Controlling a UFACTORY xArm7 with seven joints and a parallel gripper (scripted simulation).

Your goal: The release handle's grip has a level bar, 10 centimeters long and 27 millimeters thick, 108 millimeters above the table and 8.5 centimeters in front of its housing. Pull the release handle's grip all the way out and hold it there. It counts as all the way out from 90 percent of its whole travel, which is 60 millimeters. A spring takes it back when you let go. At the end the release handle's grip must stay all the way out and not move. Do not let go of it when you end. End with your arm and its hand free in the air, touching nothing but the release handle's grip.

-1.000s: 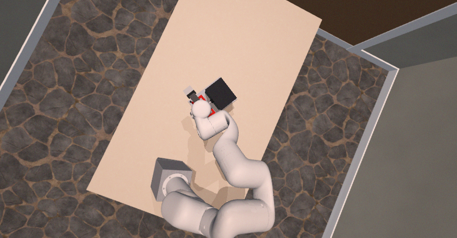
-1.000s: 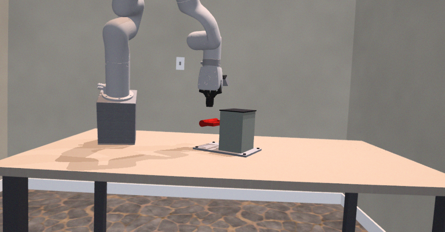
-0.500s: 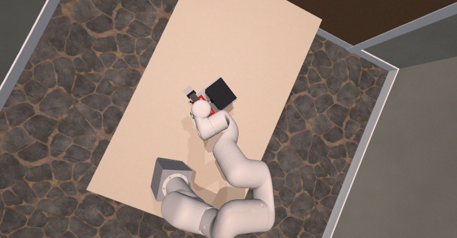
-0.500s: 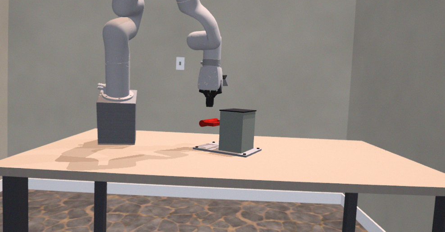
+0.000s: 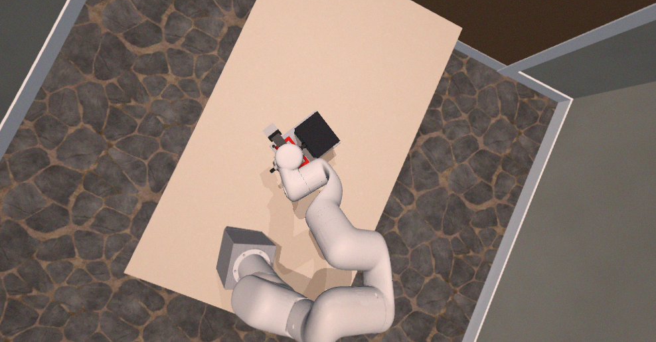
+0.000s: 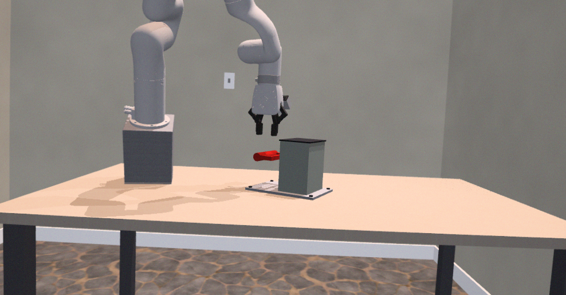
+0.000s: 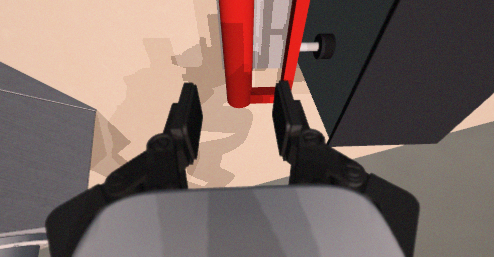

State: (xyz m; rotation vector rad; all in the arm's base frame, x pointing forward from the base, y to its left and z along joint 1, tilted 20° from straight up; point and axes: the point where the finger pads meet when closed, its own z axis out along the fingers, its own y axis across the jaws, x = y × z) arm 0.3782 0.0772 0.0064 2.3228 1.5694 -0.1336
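My gripper is now 5 cm short of the red release handle grip, 2 cm to the left of it and 9 cm above it.
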